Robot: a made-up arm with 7 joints. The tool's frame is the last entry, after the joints. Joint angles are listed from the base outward. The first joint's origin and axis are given. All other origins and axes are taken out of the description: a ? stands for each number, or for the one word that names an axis. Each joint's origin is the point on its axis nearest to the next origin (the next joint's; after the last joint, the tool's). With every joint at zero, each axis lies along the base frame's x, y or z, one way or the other. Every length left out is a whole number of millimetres.
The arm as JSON. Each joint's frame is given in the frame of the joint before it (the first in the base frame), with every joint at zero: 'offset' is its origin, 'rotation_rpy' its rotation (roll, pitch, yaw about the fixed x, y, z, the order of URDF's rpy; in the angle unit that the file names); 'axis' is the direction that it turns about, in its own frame. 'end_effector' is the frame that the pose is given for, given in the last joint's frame.
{
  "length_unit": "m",
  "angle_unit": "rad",
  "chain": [
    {
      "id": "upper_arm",
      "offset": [
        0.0,
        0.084,
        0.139
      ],
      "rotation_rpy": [
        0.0,
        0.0,
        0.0
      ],
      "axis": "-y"
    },
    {
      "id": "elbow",
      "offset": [
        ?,
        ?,
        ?
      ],
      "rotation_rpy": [
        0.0,
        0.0,
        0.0
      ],
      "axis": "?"
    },
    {
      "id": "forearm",
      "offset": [
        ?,
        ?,
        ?
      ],
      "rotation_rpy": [
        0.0,
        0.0,
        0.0
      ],
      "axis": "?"
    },
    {
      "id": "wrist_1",
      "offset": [
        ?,
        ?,
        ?
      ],
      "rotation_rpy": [
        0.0,
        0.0,
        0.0
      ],
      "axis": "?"
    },
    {
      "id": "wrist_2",
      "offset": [
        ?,
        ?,
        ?
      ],
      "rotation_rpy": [
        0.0,
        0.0,
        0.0
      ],
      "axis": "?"
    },
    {
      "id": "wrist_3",
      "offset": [
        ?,
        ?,
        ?
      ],
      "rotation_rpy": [
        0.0,
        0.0,
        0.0
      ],
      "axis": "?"
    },
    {
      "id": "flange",
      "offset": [
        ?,
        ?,
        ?
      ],
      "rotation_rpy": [
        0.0,
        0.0,
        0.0
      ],
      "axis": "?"
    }
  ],
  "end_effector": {
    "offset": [
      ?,
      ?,
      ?
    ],
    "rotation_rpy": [
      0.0,
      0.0,
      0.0
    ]
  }
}
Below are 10 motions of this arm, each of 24 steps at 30 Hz.
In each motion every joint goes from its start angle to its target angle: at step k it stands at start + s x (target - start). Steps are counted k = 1, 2, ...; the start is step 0. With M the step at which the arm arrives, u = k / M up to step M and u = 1 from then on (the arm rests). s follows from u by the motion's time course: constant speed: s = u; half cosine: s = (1 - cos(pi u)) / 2; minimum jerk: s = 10 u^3 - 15 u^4 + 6 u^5.
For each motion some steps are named. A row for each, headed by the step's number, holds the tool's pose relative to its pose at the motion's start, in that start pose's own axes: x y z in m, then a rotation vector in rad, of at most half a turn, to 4 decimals.
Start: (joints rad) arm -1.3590 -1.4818 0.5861 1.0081 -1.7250 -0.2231 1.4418
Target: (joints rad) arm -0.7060 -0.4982 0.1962 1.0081 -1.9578 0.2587 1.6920
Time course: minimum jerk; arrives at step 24
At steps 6, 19, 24:
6: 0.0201 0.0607 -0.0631 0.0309 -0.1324 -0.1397
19: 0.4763 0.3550 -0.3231 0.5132 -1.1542 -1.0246
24: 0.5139 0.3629 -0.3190 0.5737 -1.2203 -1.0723

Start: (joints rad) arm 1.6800 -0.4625 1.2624 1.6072 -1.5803 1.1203 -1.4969
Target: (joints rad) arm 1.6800 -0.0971 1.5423 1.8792 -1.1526 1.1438 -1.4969
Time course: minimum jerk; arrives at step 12
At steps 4, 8, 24:
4: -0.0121 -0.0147 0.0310 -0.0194 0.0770 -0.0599
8: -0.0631 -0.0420 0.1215 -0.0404 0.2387 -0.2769
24: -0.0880 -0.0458 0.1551 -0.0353 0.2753 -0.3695

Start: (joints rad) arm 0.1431 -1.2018 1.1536 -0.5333 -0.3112 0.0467 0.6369
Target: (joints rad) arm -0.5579 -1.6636 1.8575 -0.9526 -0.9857 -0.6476 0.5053
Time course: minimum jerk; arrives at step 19
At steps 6, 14, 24:
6: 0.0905 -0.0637 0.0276 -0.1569 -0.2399 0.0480
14: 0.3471 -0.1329 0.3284 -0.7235 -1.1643 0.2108
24: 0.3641 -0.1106 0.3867 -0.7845 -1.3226 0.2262

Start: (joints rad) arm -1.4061 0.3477 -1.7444 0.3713 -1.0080 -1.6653 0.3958
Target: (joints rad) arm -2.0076 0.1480 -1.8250 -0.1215 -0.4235 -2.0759 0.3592
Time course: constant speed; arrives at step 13
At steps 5, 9, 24:
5: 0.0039 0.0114 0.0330 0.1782 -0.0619 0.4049
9: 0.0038 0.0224 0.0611 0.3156 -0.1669 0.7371
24: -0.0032 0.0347 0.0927 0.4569 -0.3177 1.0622

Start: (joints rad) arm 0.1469 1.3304 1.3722 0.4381 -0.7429 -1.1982 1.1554
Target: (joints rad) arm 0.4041 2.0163 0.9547 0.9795 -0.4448 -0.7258 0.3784
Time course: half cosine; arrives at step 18
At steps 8, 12, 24:
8: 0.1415 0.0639 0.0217 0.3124 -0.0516 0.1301
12: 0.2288 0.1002 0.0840 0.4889 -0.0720 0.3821
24: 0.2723 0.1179 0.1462 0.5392 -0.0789 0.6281

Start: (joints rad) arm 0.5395 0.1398 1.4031 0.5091 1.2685 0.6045 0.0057
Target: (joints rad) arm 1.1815 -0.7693 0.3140 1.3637 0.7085 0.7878 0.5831
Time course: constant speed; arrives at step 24
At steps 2, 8, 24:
2: 0.0103 -0.0253 -0.0053 0.0363 -0.0693 -0.0738
8: 0.0352 -0.0945 -0.0403 0.0943 -0.2375 -0.2449
24: 0.0627 -0.1368 -0.2148 0.0889 -0.5730 -0.1486

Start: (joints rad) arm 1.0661 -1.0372 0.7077 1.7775 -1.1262 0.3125 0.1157
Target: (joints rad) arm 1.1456 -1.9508 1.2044 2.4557 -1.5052 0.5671 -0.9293
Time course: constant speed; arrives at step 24
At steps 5, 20, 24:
5: -0.0567 -0.0272 0.0211 -0.0115 0.2687 -0.0559
20: -0.2309 -0.0153 0.0793 0.1708 1.2003 -0.1140
24: -0.2717 0.0119 0.0897 0.2815 1.4611 -0.0772

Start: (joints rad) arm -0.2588 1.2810 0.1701 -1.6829 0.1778 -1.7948 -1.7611
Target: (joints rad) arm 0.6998 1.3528 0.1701 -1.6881 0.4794 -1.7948 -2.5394
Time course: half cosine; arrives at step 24
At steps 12, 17, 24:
12: -0.0377 -0.1842 -0.1441 0.3420 0.3068 -0.0249
17: -0.0493 -0.2624 -0.2688 0.5574 0.5035 0.0208
24: -0.0516 -0.2952 -0.3598 0.6951 0.6310 0.0772

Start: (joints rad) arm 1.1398 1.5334 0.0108 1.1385 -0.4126 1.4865 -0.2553
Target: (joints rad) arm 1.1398 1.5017 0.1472 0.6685 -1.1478 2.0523 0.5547
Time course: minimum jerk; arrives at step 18
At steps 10, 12, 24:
10: 0.0730 0.1067 -0.0250 0.5411 -0.6632 0.5231
12: 0.0833 0.1537 -0.0165 0.7403 -0.8310 0.6597
24: 0.0821 0.2081 0.0006 0.9783 -0.9869 0.8007

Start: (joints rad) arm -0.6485 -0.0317 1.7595 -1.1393 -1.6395 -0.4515 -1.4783
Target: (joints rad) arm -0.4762 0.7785 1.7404 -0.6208 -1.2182 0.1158 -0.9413
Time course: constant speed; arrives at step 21
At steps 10, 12, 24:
10: -0.0055 0.1478 -0.1694 -0.2162 0.1564 0.5807
12: -0.0196 0.1747 -0.2055 -0.2363 0.1943 0.7015
24: -0.1350 0.2660 -0.3629 -0.2457 0.4070 1.2266

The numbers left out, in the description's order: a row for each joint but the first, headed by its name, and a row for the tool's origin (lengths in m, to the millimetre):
elbow: xyz 0.022 0.0 0.134, axis -x
forearm: xyz 0.0 -0.053 0.066, axis -y
wrist_1: xyz 0.355 0.0 -0.064, axis -x
wrist_2: xyz 0.0 0.008 -0.002, axis +y
wrist_3: xyz 0.131 0.0 -0.031, axis +x
flange: xyz 0.0 -0.081 -0.104, axis -y
tool: xyz -0.113 0.0 0.009

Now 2 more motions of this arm.
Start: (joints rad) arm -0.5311 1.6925 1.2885 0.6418 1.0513 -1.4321 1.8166
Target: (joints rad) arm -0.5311 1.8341 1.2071 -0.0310 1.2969 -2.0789 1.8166
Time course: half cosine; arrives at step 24
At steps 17, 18, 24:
17: 0.1768 -0.0272 -0.1215 0.2487 -0.5396 0.3657
18: 0.1907 -0.0277 -0.1263 0.2571 -0.5762 0.3910
24: 0.2336 -0.0282 -0.1379 0.2764 -0.6872 0.4677

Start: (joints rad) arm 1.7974 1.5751 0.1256 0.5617 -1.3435 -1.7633 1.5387
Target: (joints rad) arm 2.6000 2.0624 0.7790 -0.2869 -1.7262 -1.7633 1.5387
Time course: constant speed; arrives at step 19
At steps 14, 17, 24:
14: -0.1664 -0.2382 0.0150 -0.4959 0.2111 0.4717
17: -0.1710 -0.2788 0.0099 -0.6142 0.2133 0.5144
24: -0.1703 -0.3012 0.0055 -0.6893 0.2105 0.5302

